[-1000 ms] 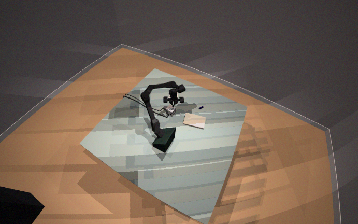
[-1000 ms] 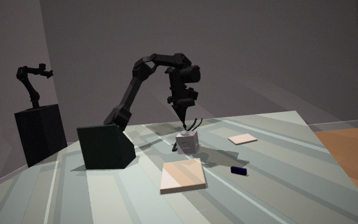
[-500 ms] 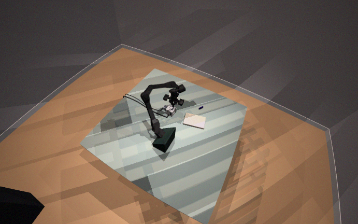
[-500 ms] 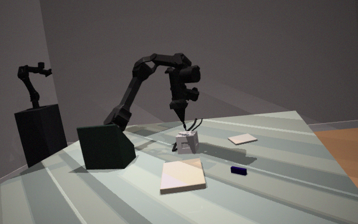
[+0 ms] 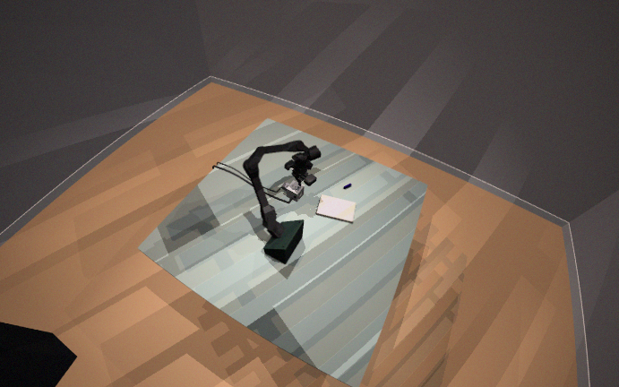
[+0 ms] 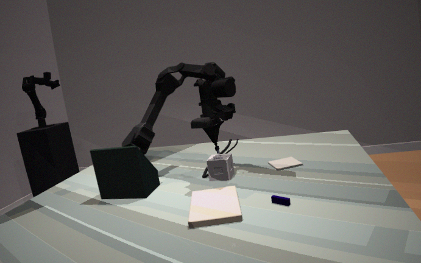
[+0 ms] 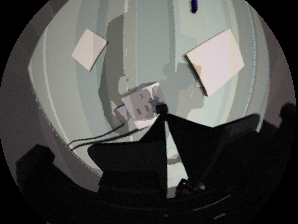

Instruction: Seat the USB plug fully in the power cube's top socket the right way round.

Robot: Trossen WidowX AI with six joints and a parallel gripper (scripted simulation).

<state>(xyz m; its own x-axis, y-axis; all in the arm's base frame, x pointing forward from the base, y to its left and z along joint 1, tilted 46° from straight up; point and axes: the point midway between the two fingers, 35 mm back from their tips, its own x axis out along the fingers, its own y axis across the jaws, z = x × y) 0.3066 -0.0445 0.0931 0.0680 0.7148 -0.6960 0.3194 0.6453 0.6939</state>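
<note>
Now: the USB plug 2 cm below my gripper tip. Round my gripper tip: thin pale pad (23 cm ahead, 13 cm below, 10 cm to the left); then small dark blue block (24 cm to the right, 20 cm ahead, 12 cm below); then tan pad (24 cm to the right, 13 cm below, 2 cm ahead).
</note>
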